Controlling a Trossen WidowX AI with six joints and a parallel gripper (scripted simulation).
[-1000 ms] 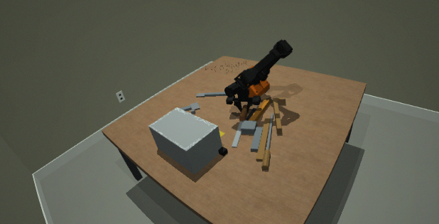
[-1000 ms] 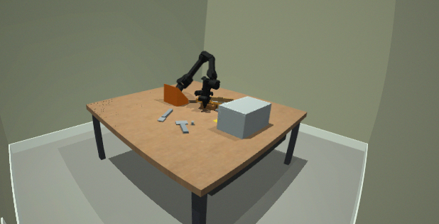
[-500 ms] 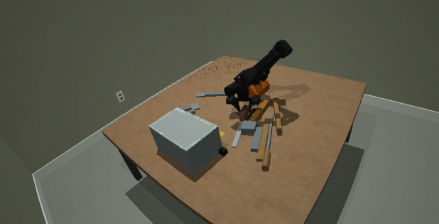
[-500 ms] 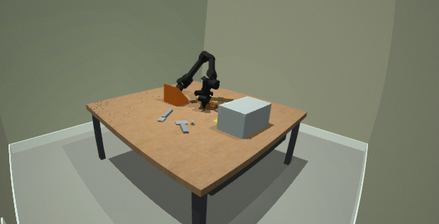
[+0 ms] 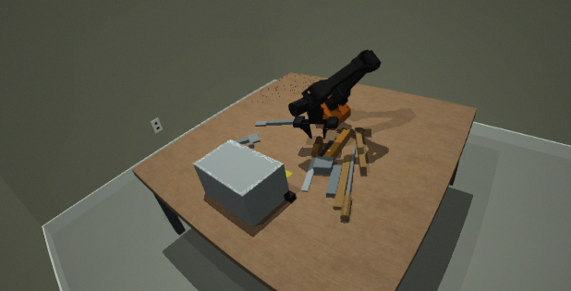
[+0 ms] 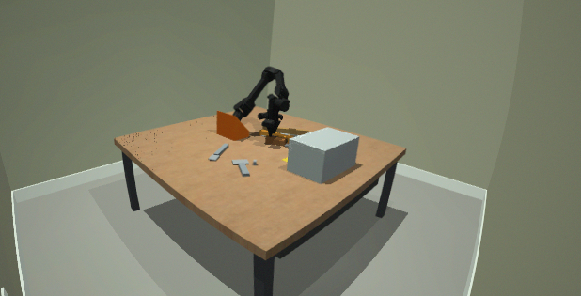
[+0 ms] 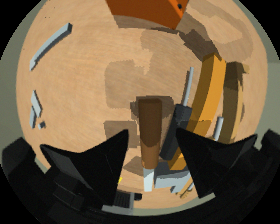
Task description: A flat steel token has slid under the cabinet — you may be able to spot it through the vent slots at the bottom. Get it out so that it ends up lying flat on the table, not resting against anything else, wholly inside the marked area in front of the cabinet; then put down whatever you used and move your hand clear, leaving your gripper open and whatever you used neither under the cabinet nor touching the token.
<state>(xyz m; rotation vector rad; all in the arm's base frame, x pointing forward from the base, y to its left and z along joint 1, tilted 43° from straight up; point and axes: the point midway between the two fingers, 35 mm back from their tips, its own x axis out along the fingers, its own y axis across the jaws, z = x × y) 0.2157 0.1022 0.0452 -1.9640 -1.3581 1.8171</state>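
My gripper tip is now 7 cm to the right of the orange bar, 5 cm past it and 3 cm above it. From my gripper tip the other things lie so: grey block 12 cm to the left, 10 cm ahead, 3 cm below; then wooden stick 22 cm to the left, 10 cm ahead, 4 cm below; then grey t-piece 33 cm to the right, 17 cm ahead, 4 cm below.
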